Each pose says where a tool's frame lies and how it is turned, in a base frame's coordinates. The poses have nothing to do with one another.
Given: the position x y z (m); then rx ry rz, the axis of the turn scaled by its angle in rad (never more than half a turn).
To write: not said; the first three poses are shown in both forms.
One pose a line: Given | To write
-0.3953, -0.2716, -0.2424, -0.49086, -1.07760, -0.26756 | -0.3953, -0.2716, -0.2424, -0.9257, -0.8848, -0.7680
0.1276, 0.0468, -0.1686, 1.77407, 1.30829, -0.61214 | 0.1276, 0.0468, -0.1686, 2.1418, 0.0874, -1.2231
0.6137, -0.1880, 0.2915, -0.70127, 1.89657, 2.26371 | 0.6137, -0.1880, 0.2915, -1.4509, -0.2810, 2.7496
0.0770, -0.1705, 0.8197, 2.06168, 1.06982, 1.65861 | 0.0770, -0.1705, 0.8197, -2.5006, 1.1906, -1.3996
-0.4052, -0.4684, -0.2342, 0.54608, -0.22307, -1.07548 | -0.4052, -0.4684, -0.2342, 0.3545, -0.4443, -1.0250
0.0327, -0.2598, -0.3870, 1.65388, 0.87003, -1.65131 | 0.0327, -0.2598, -0.3870, 1.5822, -0.6173, -1.5792
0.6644, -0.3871, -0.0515, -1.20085, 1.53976, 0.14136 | 0.6644, -0.3871, -0.0515, -2.0910, 0.7306, 1.3806
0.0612, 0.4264, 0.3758, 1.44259, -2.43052, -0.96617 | 0.0612, 0.4264, 0.3758, -2.6194, -0.4510, 2.1927
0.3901, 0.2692, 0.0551, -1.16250, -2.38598, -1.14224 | 0.3901, 0.2692, 0.0551, -2.2978, 0.1073, -2.2830
